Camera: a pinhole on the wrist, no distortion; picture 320 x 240 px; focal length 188.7 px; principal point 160.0 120.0 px. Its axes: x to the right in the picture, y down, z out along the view. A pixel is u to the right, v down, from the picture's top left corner.
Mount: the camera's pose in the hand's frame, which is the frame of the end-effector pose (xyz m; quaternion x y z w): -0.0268 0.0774 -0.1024 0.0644 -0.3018 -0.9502 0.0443
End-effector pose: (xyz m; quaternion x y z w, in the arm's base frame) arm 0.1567 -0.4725 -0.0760 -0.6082 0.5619 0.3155 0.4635
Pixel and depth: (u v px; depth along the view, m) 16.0 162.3 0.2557
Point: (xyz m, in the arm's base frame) 0.0051 -0.3676 -0.2939
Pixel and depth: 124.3 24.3 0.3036
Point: -0.2119 -0.3856 -0.1579
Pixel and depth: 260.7 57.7 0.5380
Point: -0.3633 -0.1003 0.1064
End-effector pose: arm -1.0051 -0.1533 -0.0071 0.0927 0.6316 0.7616 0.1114
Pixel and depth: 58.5 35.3 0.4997
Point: -1.1272 -0.0251 0.5964
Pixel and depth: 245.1 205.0 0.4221
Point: -0.6612 0.0567 0.1905
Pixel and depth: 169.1 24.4 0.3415
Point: -0.9087 -0.1872 0.4092
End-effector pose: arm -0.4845 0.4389 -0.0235 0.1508 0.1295 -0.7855 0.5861
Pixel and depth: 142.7 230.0 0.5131
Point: -0.3889 0.2539 0.4418
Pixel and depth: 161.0 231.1 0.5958
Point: -0.3820 0.2717 0.5498
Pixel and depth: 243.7 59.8 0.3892
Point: -0.0623 0.5161 0.1823
